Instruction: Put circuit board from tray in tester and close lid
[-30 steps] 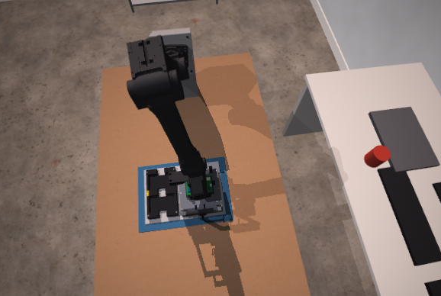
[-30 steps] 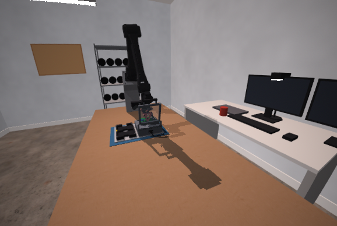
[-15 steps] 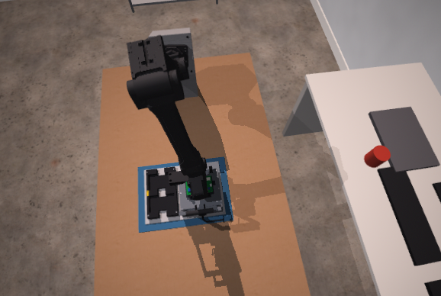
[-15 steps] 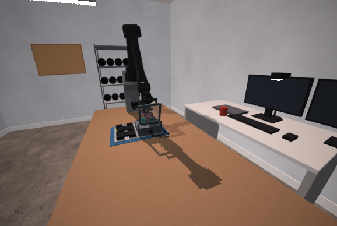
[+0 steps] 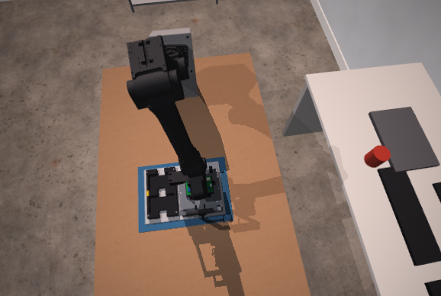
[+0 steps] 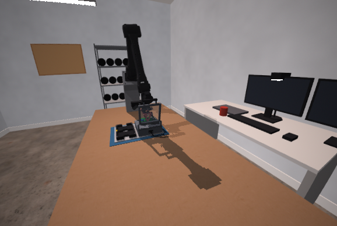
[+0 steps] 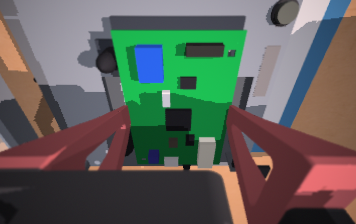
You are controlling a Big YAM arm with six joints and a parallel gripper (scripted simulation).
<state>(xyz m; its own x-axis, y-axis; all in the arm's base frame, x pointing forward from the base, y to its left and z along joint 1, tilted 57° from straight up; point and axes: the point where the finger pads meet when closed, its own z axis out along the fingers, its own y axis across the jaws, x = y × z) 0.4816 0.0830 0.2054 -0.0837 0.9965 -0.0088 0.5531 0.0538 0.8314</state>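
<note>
Now: hand right at the green circuit board. Round my hand: clear lid 120 mm ahead, 90 mm above, 20 mm to the left.
</note>
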